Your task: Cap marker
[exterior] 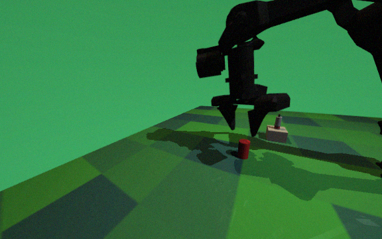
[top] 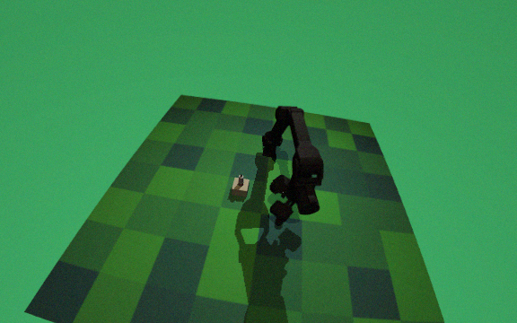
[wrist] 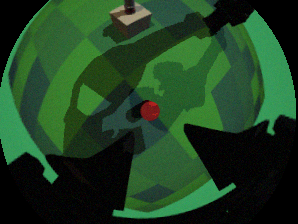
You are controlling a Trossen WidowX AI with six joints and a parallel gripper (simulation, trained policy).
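Right now the red cap is 60 mm below my gripper tip, 20 mm to the right of it and 10 mm behind it. Also, from my gripper tip: holder block 190 mm to the right, 110 mm behind, 60 mm below.
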